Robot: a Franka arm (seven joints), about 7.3 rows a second.
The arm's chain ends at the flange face. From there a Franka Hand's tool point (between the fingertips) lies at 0.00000 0.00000 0.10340 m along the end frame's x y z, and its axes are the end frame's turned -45 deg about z.
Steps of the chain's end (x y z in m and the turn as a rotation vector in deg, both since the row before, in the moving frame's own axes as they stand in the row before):
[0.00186 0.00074 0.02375 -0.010 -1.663 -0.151]
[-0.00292 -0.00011 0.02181 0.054 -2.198 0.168]
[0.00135 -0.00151 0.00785 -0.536 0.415 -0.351]
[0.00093 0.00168 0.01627 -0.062 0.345 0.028]
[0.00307 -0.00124 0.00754 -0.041 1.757 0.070]
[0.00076 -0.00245 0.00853 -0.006 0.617 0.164]
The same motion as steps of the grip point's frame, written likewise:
[-0.00135 -0.00027 0.02371 1.169 -1.183 -0.151]
[-0.00472 -0.00502 0.02173 1.592 -1.516 0.168]
[0.00187 0.00110 0.00784 -0.672 -0.086 -0.351]
[-0.00017 0.00237 0.01627 -0.288 0.200 0.028]
[0.00524 0.00359 0.00749 -1.271 1.213 0.070]
[0.00305 -0.00040 0.00852 -0.441 0.432 0.164]

